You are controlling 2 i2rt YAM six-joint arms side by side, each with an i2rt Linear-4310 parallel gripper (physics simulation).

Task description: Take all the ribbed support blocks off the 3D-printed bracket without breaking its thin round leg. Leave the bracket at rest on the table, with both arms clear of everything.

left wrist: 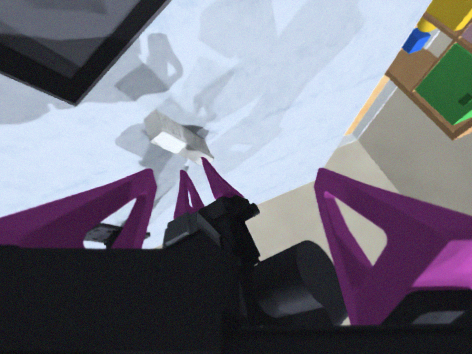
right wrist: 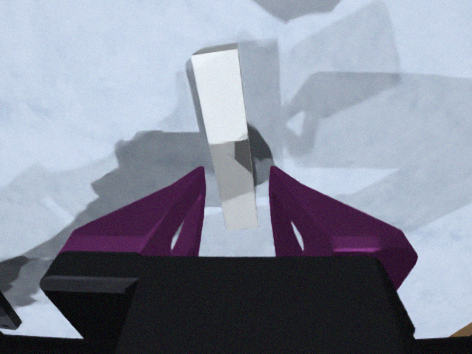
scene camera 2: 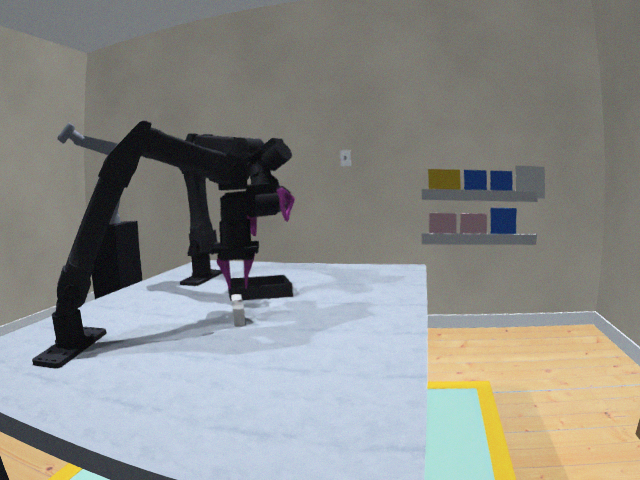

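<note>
The pale bracket stands on the table as a long narrow bar, with a plain white top. It runs lengthwise up the right wrist view. Its ribbed blocks and thin round leg cannot be made out. My right gripper is partly open and empty, pointing down above the bracket, whose near end shows between the fingertips in the right wrist view. My left gripper is wide open and empty, raised and tilted, apart from the bracket, beyond the right gripper in the scene view.
A black tray lies on the table behind the bracket in the scene view. The two arms overlap there, with the right arm nearer the camera. The right arm's hand shows low between the left fingers in the left wrist view.
</note>
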